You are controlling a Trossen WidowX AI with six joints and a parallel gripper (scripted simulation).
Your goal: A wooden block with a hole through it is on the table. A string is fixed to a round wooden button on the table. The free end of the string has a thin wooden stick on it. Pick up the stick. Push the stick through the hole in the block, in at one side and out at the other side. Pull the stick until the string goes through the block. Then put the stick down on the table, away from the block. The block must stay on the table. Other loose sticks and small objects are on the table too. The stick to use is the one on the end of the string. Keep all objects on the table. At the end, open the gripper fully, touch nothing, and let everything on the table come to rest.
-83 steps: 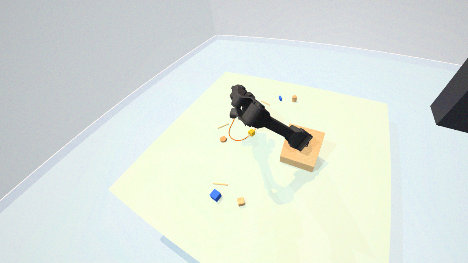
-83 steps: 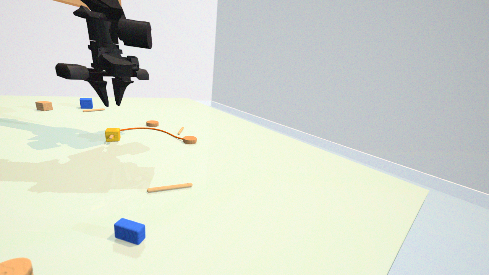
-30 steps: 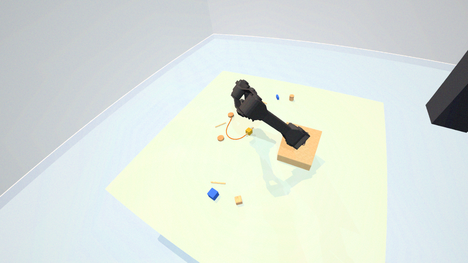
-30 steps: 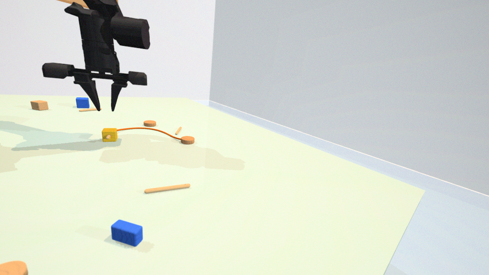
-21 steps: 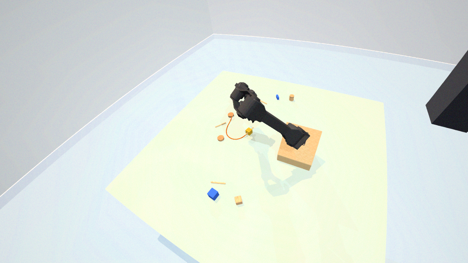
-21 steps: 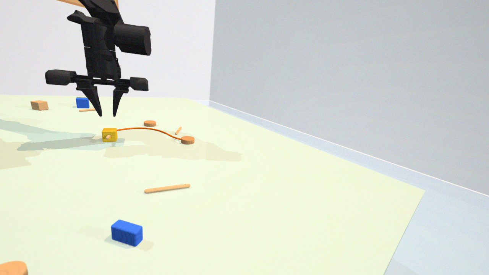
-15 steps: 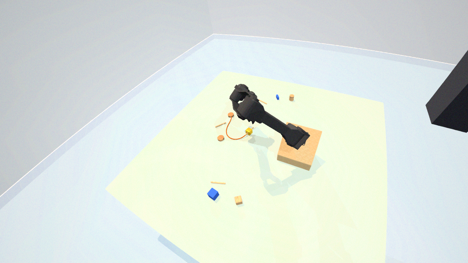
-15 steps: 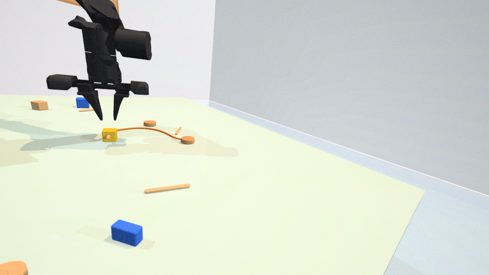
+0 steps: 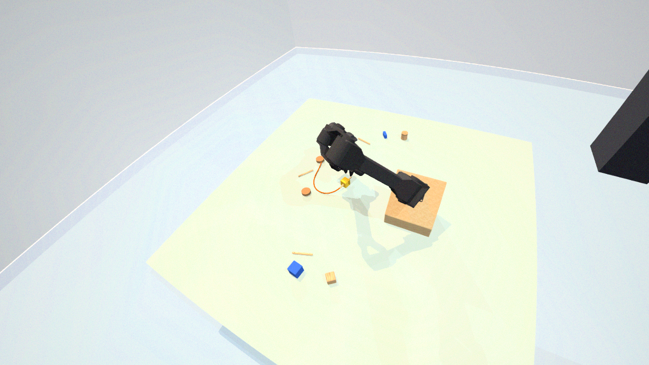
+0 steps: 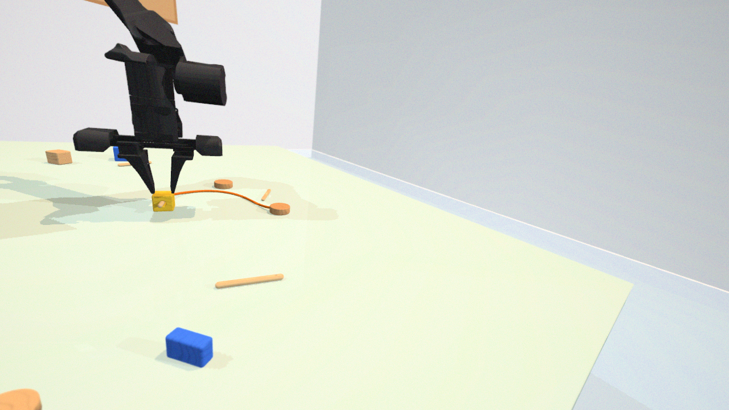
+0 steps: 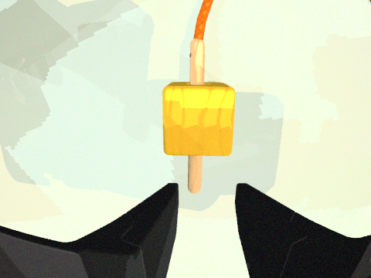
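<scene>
Right now the yellow block is 3 cm to the left of my gripper tip and 2 cm below it. The rest, counted from my gripper tip: short wooden cylinder (14 cm behind, 37 cm to the right, 2 cm below); then thin wooden stick (1 cm ahead, 4 cm to the left, 3 cm below); then blue block (4 cm behind, 35 cm to the right, 3 cm below).
</scene>
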